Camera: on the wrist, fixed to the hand. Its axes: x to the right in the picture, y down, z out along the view.
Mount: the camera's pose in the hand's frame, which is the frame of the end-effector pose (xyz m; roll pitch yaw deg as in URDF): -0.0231 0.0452 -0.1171 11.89 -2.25 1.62
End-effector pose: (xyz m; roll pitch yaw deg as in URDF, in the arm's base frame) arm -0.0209 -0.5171 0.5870 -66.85 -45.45 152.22
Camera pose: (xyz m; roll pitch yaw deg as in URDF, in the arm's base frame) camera -0.0199 -0.4160 0.5091 -57.63 -44.78 156.03
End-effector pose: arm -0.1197 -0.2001 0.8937 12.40 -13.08 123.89
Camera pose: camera -0.1779 -0.2378 0.7865 24.04 -15.62 125.03
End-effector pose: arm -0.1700 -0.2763 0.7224 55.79 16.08 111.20
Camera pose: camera -0.2731 -0.3486 0.7015 67.46 13.47 110.22
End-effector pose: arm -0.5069 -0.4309 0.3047 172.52 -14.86 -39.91
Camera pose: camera -0.5670 -0.4192 0.4167 -175.09 -12.83 -41.86
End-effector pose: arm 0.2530 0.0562 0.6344 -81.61 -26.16 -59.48
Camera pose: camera 0.1622 -0.0049 0.5687 -70.86 -24.86 -56.77
